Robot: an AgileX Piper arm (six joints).
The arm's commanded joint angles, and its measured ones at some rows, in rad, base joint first. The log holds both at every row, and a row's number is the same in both.
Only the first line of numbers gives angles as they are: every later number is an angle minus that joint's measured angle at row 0.
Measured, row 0:
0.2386 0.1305 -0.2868 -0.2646 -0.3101 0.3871
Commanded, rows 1 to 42:
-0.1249 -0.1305 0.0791 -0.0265 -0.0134 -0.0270
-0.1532 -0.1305 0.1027 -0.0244 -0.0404 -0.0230
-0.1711 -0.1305 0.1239 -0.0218 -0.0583 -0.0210
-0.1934 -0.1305 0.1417 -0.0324 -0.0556 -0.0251
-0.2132 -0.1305 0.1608 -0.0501 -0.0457 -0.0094
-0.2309 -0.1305 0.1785 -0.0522 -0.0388 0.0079
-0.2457 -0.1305 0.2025 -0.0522 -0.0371 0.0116
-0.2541 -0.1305 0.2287 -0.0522 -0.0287 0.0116
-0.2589 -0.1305 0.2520 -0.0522 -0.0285 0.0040
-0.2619 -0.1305 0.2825 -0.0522 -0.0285 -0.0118
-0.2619 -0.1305 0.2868 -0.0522 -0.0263 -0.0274
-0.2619 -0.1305 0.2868 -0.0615 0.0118 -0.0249
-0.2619 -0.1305 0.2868 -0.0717 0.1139 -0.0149
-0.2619 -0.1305 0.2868 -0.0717 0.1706 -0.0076
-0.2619 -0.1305 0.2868 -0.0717 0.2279 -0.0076
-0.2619 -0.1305 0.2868 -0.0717 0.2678 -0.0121
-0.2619 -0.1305 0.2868 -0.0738 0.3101 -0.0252
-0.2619 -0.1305 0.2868 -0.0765 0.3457 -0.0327
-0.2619 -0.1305 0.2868 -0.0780 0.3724 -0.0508
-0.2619 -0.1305 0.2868 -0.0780 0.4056 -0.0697
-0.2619 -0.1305 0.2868 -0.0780 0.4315 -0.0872
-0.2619 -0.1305 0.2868 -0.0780 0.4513 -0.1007
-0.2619 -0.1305 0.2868 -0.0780 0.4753 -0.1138
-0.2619 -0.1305 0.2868 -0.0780 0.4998 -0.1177
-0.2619 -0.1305 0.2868 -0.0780 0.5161 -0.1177
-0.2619 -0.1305 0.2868 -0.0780 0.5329 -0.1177
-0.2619 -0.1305 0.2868 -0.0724 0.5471 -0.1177
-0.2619 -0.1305 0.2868 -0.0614 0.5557 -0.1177
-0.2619 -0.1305 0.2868 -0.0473 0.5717 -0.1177
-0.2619 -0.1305 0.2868 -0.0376 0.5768 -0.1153
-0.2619 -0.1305 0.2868 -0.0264 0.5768 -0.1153
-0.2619 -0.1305 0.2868 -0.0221 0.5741 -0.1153
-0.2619 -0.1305 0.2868 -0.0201 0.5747 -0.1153
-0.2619 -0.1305 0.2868 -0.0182 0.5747 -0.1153
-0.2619 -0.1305 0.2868 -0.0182 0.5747 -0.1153
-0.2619 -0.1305 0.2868 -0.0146 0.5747 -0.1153
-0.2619 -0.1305 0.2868 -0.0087 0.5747 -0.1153
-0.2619 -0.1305 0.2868 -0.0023 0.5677 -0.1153
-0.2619 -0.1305 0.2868 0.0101 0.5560 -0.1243
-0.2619 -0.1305 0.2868 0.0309 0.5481 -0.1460
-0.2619 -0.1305 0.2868 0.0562 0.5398 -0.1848
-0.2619 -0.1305 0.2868 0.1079 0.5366 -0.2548
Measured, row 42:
-0.2553 -0.1253 0.2813 0.0078 0.5738 -0.1227
